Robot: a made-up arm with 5 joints.
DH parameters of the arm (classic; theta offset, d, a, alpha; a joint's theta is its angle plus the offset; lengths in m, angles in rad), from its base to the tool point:
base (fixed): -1.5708 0.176 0 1.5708
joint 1: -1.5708 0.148 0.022 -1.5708
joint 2: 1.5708 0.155 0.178 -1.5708
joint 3: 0 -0.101 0.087 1.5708
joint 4: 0 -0.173 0.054 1.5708
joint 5: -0.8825 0 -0.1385 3.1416
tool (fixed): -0.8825 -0.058 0 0
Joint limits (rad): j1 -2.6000..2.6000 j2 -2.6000..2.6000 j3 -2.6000..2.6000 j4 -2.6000..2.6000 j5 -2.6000..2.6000
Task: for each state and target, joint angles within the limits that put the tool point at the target. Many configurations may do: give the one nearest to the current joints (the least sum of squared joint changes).
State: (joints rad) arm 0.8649 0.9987 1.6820 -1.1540 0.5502
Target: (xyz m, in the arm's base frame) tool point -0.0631 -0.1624 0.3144
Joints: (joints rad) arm 0.7940 0.9513 1.9556 -0.9745 0.6307
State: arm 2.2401 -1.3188 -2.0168 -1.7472 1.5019
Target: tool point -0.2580 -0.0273 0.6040
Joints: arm 2.4088 -1.8622 -2.0222 -1.6107 0.9887
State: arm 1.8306 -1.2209 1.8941 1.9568 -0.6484
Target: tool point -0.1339 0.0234 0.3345
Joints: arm 2.4590 -1.3184 2.3833 2.1950 -0.8258
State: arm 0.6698 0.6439 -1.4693 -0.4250 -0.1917
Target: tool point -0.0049 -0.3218 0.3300
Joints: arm 1.0771 -0.1225 -1.9288 -0.2135 -0.7010
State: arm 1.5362 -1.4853 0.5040 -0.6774 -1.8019
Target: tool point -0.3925 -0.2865 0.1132
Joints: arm 1.5139 -1.5058 0.6779 -0.7147 -1.7949
